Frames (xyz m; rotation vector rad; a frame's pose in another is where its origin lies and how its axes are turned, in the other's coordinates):
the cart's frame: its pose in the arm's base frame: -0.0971 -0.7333 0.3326 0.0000 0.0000 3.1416
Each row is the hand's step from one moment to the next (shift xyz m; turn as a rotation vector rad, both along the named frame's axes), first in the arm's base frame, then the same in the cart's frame.
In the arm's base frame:
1: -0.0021 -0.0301 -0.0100 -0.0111 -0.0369 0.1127
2: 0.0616 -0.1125 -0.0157 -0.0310 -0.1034 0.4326
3: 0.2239 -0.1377 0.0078 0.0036 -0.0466 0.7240
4: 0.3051 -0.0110 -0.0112 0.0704 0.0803 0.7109
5: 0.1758 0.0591 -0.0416 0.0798 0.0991 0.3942
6: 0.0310 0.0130 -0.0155 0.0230 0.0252 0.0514
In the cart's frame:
1: 0.0021 0.0301 -0.0100 0.0111 0.0369 0.1127
2: -0.0616 0.1125 -0.0157 0.0310 0.1034 0.4326
3: -0.2239 0.1377 0.0078 -0.0036 0.0466 0.7240
4: -0.3051 0.0110 -0.0112 -0.0704 -0.0803 0.7109
5: -0.1758 -0.0591 -0.0416 -0.0798 -0.0991 0.3942
6: -0.0310 -0.0130 -0.0155 -0.0230 -0.0252 0.0514

